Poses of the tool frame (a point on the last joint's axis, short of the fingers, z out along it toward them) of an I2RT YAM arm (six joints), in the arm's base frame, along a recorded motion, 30 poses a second.
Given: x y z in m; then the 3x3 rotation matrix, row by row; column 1 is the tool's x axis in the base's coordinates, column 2 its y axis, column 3 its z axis. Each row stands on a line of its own.
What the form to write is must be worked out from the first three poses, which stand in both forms.
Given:
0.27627 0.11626 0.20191
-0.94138 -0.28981 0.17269
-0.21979 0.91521 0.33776
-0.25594 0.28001 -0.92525
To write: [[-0.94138 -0.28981 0.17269 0.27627], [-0.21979 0.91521 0.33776 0.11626], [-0.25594 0.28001 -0.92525 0.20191], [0 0 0 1]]
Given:
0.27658 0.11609 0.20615
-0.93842 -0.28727 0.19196
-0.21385 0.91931 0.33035
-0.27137 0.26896 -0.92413
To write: [[-0.93842 -0.28727 0.19196 0.27658], [-0.21385 0.91931 0.33035 0.11609], [-0.27137 0.26896 -0.92413 0.20615], [0 0 0 1]]
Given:
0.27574 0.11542 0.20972
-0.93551 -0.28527 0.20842
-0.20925 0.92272 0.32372
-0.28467 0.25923 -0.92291
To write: [[-0.93551 -0.28527 0.20842 0.27574], [-0.20925 0.92272 0.32372 0.11542], [-0.28467 0.25923 -0.92291 0.20972], [0 0 0 1]]
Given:
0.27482 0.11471 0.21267
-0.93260 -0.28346 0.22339
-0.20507 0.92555 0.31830
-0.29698 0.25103 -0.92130
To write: [[-0.93260 -0.28346 0.22339 0.27482], [-0.20507 0.92555 0.31830 0.11471], [-0.29698 0.25103 -0.92130 0.21267], [0 0 0 1]]
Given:
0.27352 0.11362 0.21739
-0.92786 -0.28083 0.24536
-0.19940 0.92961 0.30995
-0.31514 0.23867 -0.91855
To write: [[-0.92786 -0.28083 0.24536 0.27352], [-0.19940 0.92961 0.30995 0.11362], [-0.31514 0.23867 -0.91855 0.21739], [0 0 0 1]]
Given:
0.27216 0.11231 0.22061
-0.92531 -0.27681 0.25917
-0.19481 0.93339 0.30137
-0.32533 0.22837 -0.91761
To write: [[-0.92531 -0.27681 0.25917 0.27216], [-0.19481 0.93339 0.30137 0.11231], [-0.32533 0.22837 -0.91761 0.22061], [0 0 0 1]]
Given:
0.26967 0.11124 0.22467
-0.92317 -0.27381 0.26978
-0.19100 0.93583 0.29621
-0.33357 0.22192 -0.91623
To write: [[-0.92317 -0.27381 0.26978 0.26967], [-0.19100 0.93583 0.29621 0.11124], [-0.33357 0.22192 -0.91623 0.22467], [0 0 0 1]]
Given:
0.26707 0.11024 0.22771
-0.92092 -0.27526 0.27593
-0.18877 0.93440 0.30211
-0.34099 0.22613 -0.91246
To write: [[-0.92092 -0.27526 0.27593 0.26707], [-0.18877 0.93440 0.30211 0.11024], [-0.34099 0.22613 -0.91246 0.22771], [0 0 0 1]]
